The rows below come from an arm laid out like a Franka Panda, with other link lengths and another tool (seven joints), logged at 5 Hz.
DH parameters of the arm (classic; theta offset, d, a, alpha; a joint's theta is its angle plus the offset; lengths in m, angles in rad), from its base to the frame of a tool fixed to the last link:
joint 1: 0 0.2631 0 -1.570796
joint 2: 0 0 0 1.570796
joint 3: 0 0.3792 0.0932 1.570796
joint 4: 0 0 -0.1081 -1.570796
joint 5: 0 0.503 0 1.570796
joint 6: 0 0 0.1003 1.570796
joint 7: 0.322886 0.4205 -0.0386 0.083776
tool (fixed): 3.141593 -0.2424 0 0
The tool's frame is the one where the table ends.
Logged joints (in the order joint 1, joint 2, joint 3, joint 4, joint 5, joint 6, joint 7), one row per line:
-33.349, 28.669, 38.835, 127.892, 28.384, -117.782, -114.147
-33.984, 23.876, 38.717, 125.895, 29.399, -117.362, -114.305
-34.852, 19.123, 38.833, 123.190, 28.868, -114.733, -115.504
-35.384, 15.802, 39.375, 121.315, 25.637, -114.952, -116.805
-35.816, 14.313, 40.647, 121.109, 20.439, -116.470, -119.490
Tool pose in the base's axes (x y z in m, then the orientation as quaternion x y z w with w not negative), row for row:
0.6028, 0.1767, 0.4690, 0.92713, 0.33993, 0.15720, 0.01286
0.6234, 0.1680, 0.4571, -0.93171, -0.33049, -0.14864, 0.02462
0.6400, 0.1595, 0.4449, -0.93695, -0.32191, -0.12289, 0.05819
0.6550, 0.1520, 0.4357, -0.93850, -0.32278, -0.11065, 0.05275
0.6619, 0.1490, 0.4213, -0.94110, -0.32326, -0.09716, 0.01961
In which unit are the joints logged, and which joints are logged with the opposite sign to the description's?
The joints are logged in degrees. Opposite sign: joint 2, joint 4, joint 6, joint 7.
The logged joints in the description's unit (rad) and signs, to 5 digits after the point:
-0.58205, -0.50037, 0.67780, -2.23214, 0.49539, 2.05568, 1.99224
-0.59313, -0.41671, 0.67574, -2.19728, 0.51311, 2.04835, 1.99500
-0.60828, -0.33376, 0.67776, -2.15007, 0.50384, 2.00247, 2.01593
-0.61757, -0.27580, 0.68722, -2.11735, 0.44745, 2.00629, 2.03863
-0.62511, -0.24981, 0.70942, -2.11375, 0.35673, 2.03278, 2.08549

